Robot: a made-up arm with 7 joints.
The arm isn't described. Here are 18 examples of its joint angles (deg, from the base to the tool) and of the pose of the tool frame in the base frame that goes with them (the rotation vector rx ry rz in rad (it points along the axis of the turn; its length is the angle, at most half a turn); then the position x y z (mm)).
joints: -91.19 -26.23 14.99 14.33 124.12 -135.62 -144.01
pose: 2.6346 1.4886 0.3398 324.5 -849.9 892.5
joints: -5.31 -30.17 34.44 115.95 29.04 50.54 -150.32
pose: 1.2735 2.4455 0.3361 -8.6 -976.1 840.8
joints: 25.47 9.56 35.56 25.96 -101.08 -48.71 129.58
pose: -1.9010 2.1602 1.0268 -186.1 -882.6 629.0
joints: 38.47 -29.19 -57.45 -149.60 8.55 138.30 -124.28
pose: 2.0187 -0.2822 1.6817 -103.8 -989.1 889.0
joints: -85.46 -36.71 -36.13 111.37 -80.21 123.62 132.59
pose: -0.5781 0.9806 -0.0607 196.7 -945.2 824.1
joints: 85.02 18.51 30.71 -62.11 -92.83 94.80 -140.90
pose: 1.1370 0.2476 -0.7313 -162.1 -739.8 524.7
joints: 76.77 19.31 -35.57 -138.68 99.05 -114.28 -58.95
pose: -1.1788 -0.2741 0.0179 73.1 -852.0 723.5
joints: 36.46 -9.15 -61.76 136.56 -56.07 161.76 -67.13
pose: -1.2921 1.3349 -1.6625 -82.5 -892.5 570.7
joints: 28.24 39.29 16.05 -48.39 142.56 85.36 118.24
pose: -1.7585 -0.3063 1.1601 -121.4 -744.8 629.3
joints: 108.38 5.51 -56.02 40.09 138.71 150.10 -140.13
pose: -0.0088 -1.8299 0.7361 16.7 -726.3 449.6
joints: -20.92 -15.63 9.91 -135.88 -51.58 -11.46 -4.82
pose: 1.8051 1.3077 0.4850 181.4 -809.1 857.1
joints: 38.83 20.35 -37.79 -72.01 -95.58 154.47 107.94
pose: -0.0336 1.7868 -0.3038 -93.8 -827.6 743.5
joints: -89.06 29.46 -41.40 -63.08 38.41 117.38 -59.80
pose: -2.2626 -1.2276 0.0356 65.8 -832.8 711.0
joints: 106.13 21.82 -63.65 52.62 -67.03 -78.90 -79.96
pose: 0.6455 1.5495 0.2111 96.5 -678.0 488.4
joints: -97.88 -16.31 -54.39 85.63 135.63 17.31 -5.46
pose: -0.1558 0.6841 -0.7047 146.8 -775.6 867.2
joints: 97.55 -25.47 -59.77 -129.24 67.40 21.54 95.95
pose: -2.4243 -0.7844 0.7794 -243.1 -1026.0 734.0
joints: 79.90 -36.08 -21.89 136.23 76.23 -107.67 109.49
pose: 1.9251 0.4130 -1.3716 -151.6 -943.5 684.4
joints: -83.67 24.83 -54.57 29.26 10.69 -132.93 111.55
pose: 1.3284 -0.2963 1.2397 -24.2 -642.5 865.6
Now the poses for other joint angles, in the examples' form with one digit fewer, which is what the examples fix.
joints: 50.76 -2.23 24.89 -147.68 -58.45 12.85 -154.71
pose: -0.827 -1.358 1.307 -12 -768 813
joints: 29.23 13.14 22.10 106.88 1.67 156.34 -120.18
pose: -2.759 -0.113 -0.133 4 -800 503
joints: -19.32 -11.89 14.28 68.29 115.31 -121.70 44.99
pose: -0.022 -2.231 0.551 -135 -886 805
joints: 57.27 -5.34 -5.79 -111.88 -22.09 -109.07 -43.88
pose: 0.150 -1.549 -0.040 -142 -807 824
